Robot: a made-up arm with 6 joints.
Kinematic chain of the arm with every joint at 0, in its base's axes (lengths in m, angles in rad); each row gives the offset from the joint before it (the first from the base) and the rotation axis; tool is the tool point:
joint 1: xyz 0 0 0.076 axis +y
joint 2: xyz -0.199 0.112 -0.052 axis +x
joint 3: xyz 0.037 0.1 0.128 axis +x
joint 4: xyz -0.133 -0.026 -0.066 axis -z
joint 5: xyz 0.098 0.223 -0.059 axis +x
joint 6: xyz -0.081 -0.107 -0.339 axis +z
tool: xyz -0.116 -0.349 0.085
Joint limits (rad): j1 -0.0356..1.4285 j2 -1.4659..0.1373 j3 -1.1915..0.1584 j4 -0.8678..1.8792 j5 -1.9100..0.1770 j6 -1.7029..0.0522
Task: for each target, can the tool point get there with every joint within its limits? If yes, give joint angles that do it. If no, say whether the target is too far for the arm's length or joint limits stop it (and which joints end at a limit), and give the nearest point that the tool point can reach.
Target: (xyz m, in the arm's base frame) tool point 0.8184 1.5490 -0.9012
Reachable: no: too far | nearest point -0.0101 0.5423 -0.2621 | short by 1.452 m
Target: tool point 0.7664 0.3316 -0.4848
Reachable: no: joint limits stop it (at a limit: joint 1, joint 3, joint 4, joint 5, joint 6) | nearest point 0.1205 0.2597 -0.3323 | short by 0.668 m
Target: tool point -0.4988 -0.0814 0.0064
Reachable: yes | joints 0.2616 -0.9358 -0.9662 1.4864 -0.2565 -0.6523
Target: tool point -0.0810 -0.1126 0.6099
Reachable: yes | joints 1.1285 -0.2249 -0.8986 -0.0711 -0.2691 -0.4425
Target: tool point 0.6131 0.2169 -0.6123
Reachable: no: joint limits stop it (at a limit: joint 1, joint 3, joint 4, joint 5, joint 6) | nearest point 0.1214 0.1733 -0.3565 | short by 0.556 m
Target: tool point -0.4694 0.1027 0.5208
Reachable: yes | joints 0.7940 -0.5407 -0.3805 0.1099 -0.8932 -1.0565
